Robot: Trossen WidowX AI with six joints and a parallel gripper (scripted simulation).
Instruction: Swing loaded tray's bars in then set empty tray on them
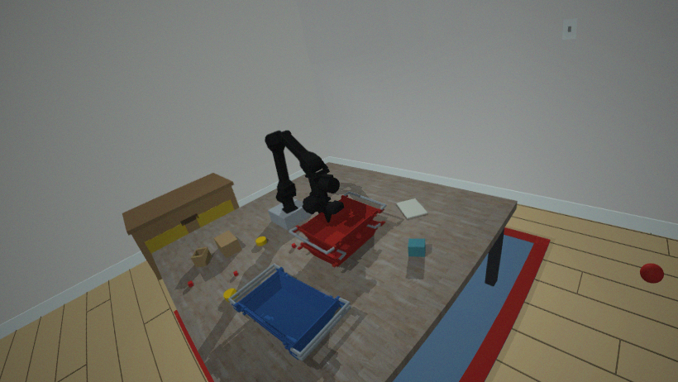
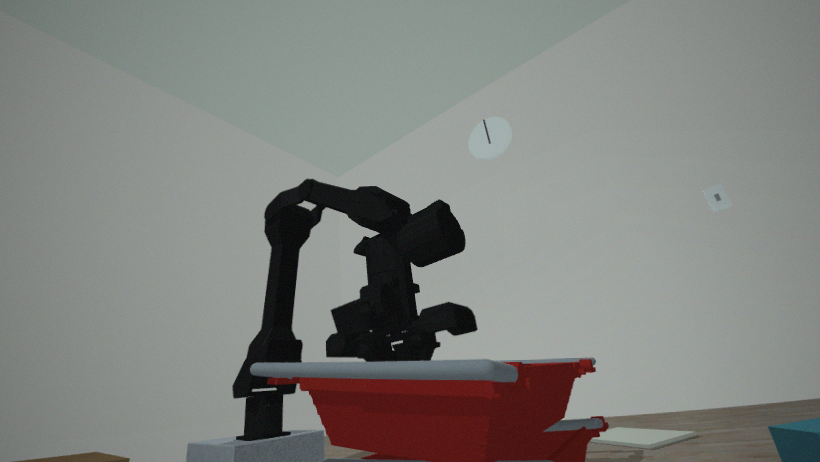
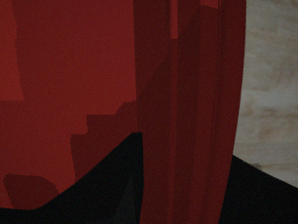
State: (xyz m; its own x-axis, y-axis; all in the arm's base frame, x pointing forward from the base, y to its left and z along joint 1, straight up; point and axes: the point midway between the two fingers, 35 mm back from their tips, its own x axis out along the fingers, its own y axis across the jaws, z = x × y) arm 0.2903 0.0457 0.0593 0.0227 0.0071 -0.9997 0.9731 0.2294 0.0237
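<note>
Now: the red tray 8 cm ahead of my gripper tip, 2 cm to the left of it and 2 cm above it. Also, from my gripper tip: teal cube: 32 cm ahead, 18 cm to the left, 7 cm below; then white sheet: 40 cm to the left, 9 cm below, 9 cm ahead.
</note>
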